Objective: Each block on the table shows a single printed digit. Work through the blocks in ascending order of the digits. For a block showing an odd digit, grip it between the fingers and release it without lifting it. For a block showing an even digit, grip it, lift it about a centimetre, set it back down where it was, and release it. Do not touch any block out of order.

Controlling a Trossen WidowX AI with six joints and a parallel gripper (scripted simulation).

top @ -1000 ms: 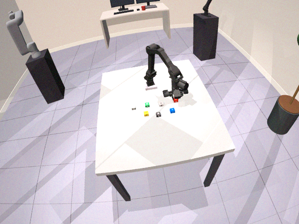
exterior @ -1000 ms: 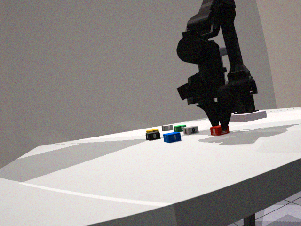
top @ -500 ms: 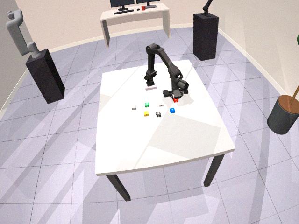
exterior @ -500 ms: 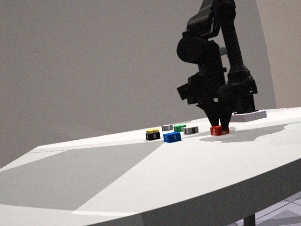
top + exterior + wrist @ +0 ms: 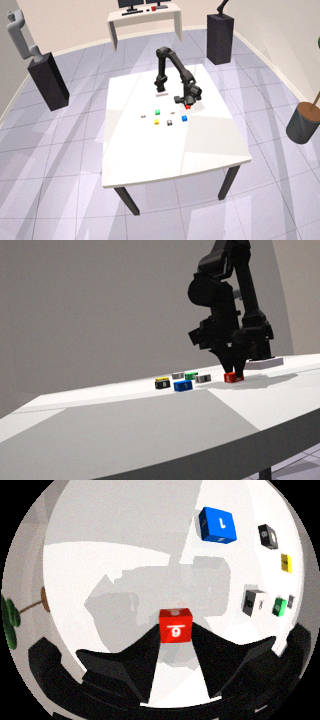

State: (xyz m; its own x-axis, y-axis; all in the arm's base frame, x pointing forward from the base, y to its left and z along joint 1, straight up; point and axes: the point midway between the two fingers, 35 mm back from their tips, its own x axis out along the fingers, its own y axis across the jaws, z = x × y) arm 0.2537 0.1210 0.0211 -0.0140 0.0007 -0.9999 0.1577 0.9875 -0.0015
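Right now my gripper tip is right at the red block. The rest, counted from my gripper tip: black block (170 mm to the right, 100 mm ahead); then white-grey block (120 mm to the right); then blue block (100 mm ahead, 70 mm to the right).
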